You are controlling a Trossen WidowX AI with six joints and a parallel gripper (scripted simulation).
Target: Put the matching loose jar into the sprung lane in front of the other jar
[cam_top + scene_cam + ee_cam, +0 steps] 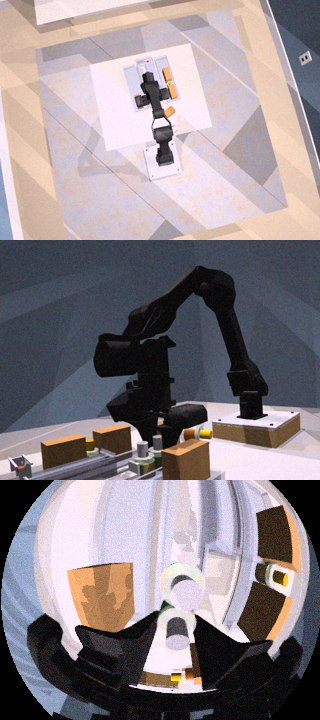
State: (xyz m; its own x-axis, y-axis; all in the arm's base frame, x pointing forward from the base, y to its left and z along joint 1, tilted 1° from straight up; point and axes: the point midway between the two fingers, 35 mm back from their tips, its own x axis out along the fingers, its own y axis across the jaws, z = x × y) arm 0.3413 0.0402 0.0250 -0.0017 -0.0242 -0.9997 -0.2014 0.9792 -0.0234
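Right now the sprung lane is 140 mm ahead of my gripper tip and 10 mm below it. Round my gripper tip: red mark (230 mm ahead, 10 mm to the left, 40 mm above).
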